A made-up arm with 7 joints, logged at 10 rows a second.
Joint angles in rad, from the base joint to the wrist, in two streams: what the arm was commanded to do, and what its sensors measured. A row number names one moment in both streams.
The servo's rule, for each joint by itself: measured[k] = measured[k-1] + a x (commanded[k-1-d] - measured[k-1]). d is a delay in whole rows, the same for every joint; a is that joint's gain. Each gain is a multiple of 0.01, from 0.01 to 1. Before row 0 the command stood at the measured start. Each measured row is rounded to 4 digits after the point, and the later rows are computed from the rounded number. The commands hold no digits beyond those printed.
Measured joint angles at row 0: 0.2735 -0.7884 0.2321 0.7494 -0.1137 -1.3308 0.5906
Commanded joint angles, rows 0 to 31: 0.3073 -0.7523 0.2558 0.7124 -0.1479 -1.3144 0.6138; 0.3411 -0.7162 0.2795 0.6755 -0.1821 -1.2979 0.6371; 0.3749 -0.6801 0.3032 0.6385 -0.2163 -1.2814 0.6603; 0.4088 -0.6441 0.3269 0.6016 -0.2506 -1.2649 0.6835; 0.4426 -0.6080 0.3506 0.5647 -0.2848 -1.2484 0.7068; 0.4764 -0.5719 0.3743 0.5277 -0.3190 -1.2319 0.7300; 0.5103 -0.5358 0.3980 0.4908 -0.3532 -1.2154 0.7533; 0.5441 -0.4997 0.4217 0.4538 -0.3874 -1.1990 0.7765; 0.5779 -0.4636 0.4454 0.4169 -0.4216 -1.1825 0.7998; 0.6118 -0.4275 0.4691 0.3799 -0.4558 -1.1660 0.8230; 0.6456 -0.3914 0.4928 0.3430 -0.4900 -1.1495 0.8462; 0.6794 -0.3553 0.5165 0.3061 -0.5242 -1.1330 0.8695; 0.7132 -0.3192 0.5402 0.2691 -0.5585 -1.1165 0.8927; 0.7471 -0.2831 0.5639 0.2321 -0.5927 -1.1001 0.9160; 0.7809 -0.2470 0.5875 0.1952 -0.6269 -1.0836 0.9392; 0.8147 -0.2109 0.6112 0.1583 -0.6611 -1.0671 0.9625; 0.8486 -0.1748 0.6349 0.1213 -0.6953 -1.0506 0.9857; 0.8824 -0.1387 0.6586 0.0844 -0.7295 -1.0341 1.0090; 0.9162 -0.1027 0.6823 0.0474 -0.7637 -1.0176 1.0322; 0.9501 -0.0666 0.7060 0.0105 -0.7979 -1.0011 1.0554; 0.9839 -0.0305 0.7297 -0.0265 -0.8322 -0.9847 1.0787; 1.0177 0.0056 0.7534 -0.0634 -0.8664 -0.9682 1.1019; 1.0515 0.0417 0.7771 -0.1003 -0.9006 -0.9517 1.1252; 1.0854 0.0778 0.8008 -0.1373 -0.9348 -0.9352 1.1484; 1.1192 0.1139 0.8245 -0.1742 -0.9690 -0.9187 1.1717; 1.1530 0.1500 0.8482 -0.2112 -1.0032 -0.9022 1.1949; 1.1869 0.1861 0.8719 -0.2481 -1.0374 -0.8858 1.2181; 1.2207 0.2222 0.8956 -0.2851 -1.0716 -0.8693 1.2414; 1.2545 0.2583 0.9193 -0.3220 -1.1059 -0.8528 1.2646; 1.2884 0.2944 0.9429 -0.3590 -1.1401 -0.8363 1.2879; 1.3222 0.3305 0.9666 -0.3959 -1.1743 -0.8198 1.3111; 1.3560 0.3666 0.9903 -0.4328 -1.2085 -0.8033 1.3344
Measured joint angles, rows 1 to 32: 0.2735 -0.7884 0.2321 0.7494 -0.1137 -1.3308 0.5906; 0.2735 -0.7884 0.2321 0.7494 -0.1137 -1.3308 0.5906; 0.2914 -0.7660 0.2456 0.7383 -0.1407 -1.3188 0.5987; 0.3177 -0.7351 0.2649 0.7195 -0.1734 -1.3035 0.6121; 0.3480 -0.7010 0.2867 0.6952 -0.2073 -1.2874 0.6290; 0.3802 -0.6657 0.3096 0.6671 -0.2415 -1.2710 0.6481; 0.4133 -0.6299 0.3330 0.6364 -0.2757 -1.2545 0.6686; 0.4467 -0.5939 0.3565 0.6038 -0.3099 -1.2380 0.6901; 0.4804 -0.5579 0.3802 0.5699 -0.3441 -1.2215 0.7122; 0.5142 -0.5218 0.4039 0.5351 -0.3783 -1.2051 0.7347; 0.5480 -0.4857 0.4276 0.4996 -0.4125 -1.1886 0.7575; 0.5818 -0.4496 0.4513 0.4637 -0.4467 -1.1721 0.7804; 0.6156 -0.4135 0.4750 0.4275 -0.4809 -1.1556 0.8034; 0.6494 -0.3774 0.4987 0.3911 -0.5151 -1.1391 0.8265; 0.6832 -0.3413 0.5224 0.3545 -0.5494 -1.1226 0.8497; 0.7171 -0.3052 0.5461 0.3178 -0.5836 -1.1062 0.8729; 0.7509 -0.2691 0.5697 0.2810 -0.6178 -1.0897 0.8961; 0.7847 -0.2330 0.5934 0.2442 -0.6520 -1.0732 0.9193; 0.8186 -0.1969 0.6171 0.2073 -0.6862 -1.0567 0.9425; 0.8524 -0.1608 0.6408 0.1704 -0.7204 -1.0402 0.9658; 0.8862 -0.1248 0.6645 0.1335 -0.7546 -1.0237 0.9890; 0.9201 -0.0887 0.6882 0.0966 -0.7888 -1.0072 1.0122; 0.9539 -0.0526 0.7119 0.0597 -0.8231 -0.9908 1.0355; 0.9877 -0.0165 0.7356 0.0228 -0.8573 -0.9743 1.0587; 1.0215 0.0196 0.7593 -0.0141 -0.8915 -0.9578 1.0820; 1.0554 0.0557 0.7830 -0.0511 -0.9257 -0.9413 1.1052; 1.0892 0.0918 0.8067 -0.0880 -0.9599 -0.9248 1.1285; 1.1230 0.1279 0.8304 -0.1250 -0.9941 -0.9083 1.1517; 1.1569 0.1640 0.8541 -0.1619 -1.0283 -0.8919 1.1749; 1.1907 0.2001 0.8778 -0.1989 -1.0625 -0.8754 1.1982; 1.2245 0.2362 0.9015 -0.2358 -1.0968 -0.8589 1.2214; 1.2584 0.2723 0.9251 -0.2728 -1.1310 -0.8424 1.2447
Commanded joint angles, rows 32 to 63: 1.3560 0.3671 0.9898 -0.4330 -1.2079 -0.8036 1.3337; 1.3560 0.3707 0.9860 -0.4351 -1.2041 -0.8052 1.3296; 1.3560 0.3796 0.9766 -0.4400 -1.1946 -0.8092 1.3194; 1.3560 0.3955 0.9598 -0.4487 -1.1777 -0.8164 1.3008; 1.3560 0.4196 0.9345 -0.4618 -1.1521 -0.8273 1.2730; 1.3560 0.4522 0.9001 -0.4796 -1.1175 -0.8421 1.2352; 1.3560 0.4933 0.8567 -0.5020 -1.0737 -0.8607 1.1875; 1.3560 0.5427 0.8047 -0.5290 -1.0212 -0.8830 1.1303; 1.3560 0.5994 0.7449 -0.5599 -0.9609 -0.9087 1.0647; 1.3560 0.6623 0.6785 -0.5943 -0.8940 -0.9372 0.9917; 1.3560 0.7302 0.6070 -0.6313 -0.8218 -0.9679 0.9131; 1.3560 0.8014 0.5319 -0.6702 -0.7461 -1.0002 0.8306; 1.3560 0.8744 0.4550 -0.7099 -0.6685 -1.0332 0.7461; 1.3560 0.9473 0.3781 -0.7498 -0.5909 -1.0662 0.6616; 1.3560 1.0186 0.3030 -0.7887 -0.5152 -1.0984 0.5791; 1.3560 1.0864 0.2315 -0.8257 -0.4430 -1.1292 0.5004; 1.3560 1.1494 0.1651 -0.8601 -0.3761 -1.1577 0.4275; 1.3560 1.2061 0.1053 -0.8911 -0.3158 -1.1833 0.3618; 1.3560 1.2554 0.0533 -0.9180 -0.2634 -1.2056 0.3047; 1.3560 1.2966 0.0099 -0.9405 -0.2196 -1.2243 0.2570; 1.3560 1.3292 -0.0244 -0.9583 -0.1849 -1.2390 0.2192; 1.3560 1.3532 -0.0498 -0.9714 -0.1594 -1.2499 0.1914; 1.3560 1.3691 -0.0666 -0.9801 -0.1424 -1.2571 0.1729; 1.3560 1.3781 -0.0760 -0.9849 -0.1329 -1.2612 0.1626; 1.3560 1.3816 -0.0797 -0.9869 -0.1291 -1.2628 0.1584; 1.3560 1.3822 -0.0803 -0.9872 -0.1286 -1.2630 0.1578; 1.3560 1.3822 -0.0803 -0.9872 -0.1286 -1.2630 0.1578; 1.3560 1.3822 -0.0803 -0.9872 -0.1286 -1.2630 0.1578; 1.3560 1.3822 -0.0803 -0.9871 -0.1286 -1.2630 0.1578; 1.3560 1.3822 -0.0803 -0.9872 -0.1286 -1.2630 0.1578; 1.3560 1.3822 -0.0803 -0.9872 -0.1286 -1.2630 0.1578; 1.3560 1.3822 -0.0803 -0.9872 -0.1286 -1.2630 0.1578
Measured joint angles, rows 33 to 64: 1.2922 0.3084 0.9488 -0.3097 -1.1652 -0.8259 1.2679; 1.3260 0.3445 0.9725 -0.3466 -1.1994 -0.8094 1.2912; 1.3419 0.3585 0.9824 -0.3725 -1.2061 -0.8052 1.3061; 1.3494 0.3661 0.9845 -0.3913 -1.2045 -0.8052 1.3143; 1.3529 0.3745 0.9800 -0.4059 -1.1967 -0.8081 1.3161; 1.3545 0.3875 0.9685 -0.4187 -1.1817 -0.8142 1.3107; 1.3553 0.4074 0.9491 -0.4316 -1.1583 -0.8238 1.2975; 1.3557 0.4352 0.9212 -0.4460 -1.1261 -0.8372 1.2757; 1.3559 0.4712 0.8844 -0.4628 -1.0847 -0.8544 1.2448; 1.3560 0.5155 0.8390 -0.4827 -1.0345 -0.8753 1.2047; 1.3560 0.5675 0.7854 -0.5059 -0.9764 -0.8997 1.1557; 1.3560 0.6263 0.7245 -0.5324 -0.9113 -0.9271 1.0983; 1.3560 0.6907 0.6575 -0.5621 -0.8406 -0.9569 1.0335; 1.3560 0.7593 0.5859 -0.5945 -0.7659 -0.9885 0.9625; 1.3560 0.8307 0.5113 -0.6291 -0.6890 -1.0211 0.8868; 1.3560 0.9030 0.4354 -0.6653 -0.6115 -1.0540 0.8080; 1.3560 0.9747 0.3599 -0.7023 -0.5354 -1.0864 0.7279; 1.3560 1.0440 0.2867 -0.7393 -0.4624 -1.1176 0.6483; 1.3560 1.1093 0.2174 -0.7755 -0.3942 -1.1469 0.5710; 1.3560 1.1693 0.1535 -0.8102 -0.3323 -1.1735 0.4978; 1.3560 1.2227 0.0964 -0.8425 -0.2779 -1.1969 0.4302; 1.3560 1.2685 0.0471 -0.8719 -0.2318 -1.2169 0.3696; 1.3560 1.3061 0.0063 -0.8978 -0.1947 -1.2330 0.3170; 1.3560 1.3353 -0.0257 -0.9199 -0.1668 -1.2453 0.2730; 1.3560 1.3563 -0.0490 -0.9380 -0.1475 -1.2539 0.2380; 1.3560 1.3698 -0.0644 -0.9521 -0.1360 -1.2592 0.2116; 1.3560 1.3771 -0.0731 -0.9625 -0.1305 -1.2618 0.1930; 1.3560 1.3803 -0.0772 -0.9699 -0.1290 -1.2627 0.1807; 1.3560 1.3815 -0.0790 -0.9751 -0.1287 -1.2629 0.1727; 1.3560 1.3819 -0.0797 -0.9787 -0.1286 -1.2630 0.1675; 1.3560 1.3821 -0.0800 -0.9812 -0.1286 -1.2630 0.1641; 1.3560 1.3822 -0.0802 -0.9830 -0.1286 -1.2630 0.1619
